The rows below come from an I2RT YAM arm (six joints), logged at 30 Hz.
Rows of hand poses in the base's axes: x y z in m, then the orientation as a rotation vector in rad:
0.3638, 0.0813, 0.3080, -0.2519, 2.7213, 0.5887
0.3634, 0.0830, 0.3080, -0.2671, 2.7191, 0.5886
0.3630, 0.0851, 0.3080, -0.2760, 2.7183, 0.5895
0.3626, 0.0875, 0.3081, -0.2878, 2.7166, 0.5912
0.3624, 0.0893, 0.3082, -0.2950, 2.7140, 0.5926
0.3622, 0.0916, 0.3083, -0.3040, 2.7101, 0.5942
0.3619, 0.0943, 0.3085, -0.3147, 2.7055, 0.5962
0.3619, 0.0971, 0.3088, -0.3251, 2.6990, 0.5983
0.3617, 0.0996, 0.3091, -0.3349, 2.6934, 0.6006
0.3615, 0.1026, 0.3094, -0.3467, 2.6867, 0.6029
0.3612, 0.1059, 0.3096, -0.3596, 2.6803, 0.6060
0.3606, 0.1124, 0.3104, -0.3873, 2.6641, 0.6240
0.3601, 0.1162, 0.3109, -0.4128, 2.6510, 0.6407
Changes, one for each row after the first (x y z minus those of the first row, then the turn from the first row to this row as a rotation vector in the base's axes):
-0.0004, 0.0017, 0.0000, -0.0015, -0.0031, 0.0103
-0.0008, 0.0038, 0.0000, -0.0019, -0.0042, 0.0165
-0.0012, 0.0062, 0.0001, -0.0019, -0.0062, 0.0248
-0.0014, 0.0080, 0.0002, -0.0014, -0.0087, 0.0297
-0.0016, 0.0103, 0.0003, -0.0006, -0.0125, 0.0358
-0.0019, 0.0130, 0.0005, 0.0003, -0.0170, 0.0431
-0.0019, 0.0158, 0.0008, 0.0018, -0.0232, 0.0500
-0.0021, 0.0183, 0.0011, 0.0033, -0.0284, 0.0566
-0.0023, 0.0213, 0.0014, 0.0048, -0.0347, 0.0646
-0.0026, 0.0246, 0.0016, 0.0066, -0.0405, 0.0735
-0.0032, 0.0311, 0.0024, 0.0185, -0.0522, 0.0943
-0.0037, 0.0349, 0.0029, 0.0291, -0.0609, 0.1138

